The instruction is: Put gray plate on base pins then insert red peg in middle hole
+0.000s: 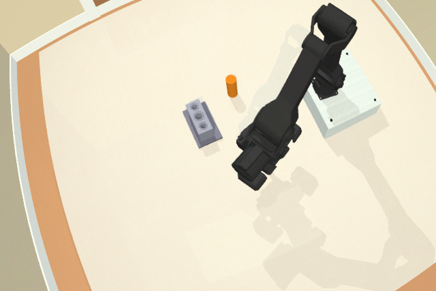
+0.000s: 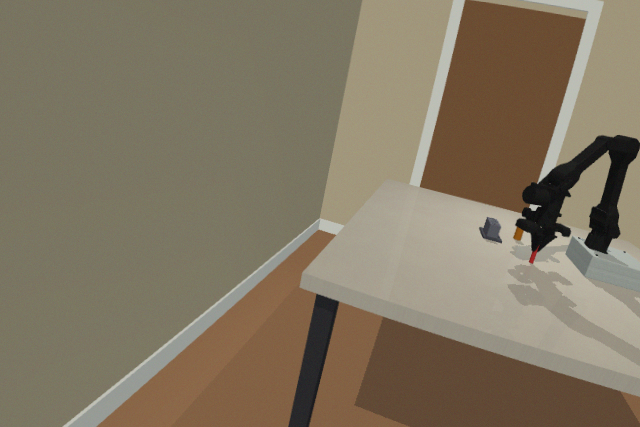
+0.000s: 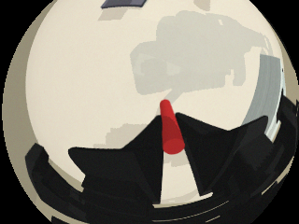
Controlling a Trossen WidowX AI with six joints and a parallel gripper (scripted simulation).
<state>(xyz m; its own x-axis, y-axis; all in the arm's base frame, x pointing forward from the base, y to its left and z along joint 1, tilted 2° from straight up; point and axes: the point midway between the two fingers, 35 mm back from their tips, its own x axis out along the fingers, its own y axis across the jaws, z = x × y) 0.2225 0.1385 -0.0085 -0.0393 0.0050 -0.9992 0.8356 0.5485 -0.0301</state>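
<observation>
Right now the gray plate is 18 cm to the right of my gripper tip and 13 cm ahead of it. Round my gripper tip: red peg right at my gripper tip; orange cylinder 24 cm to the right, 2 cm ahead.
</observation>
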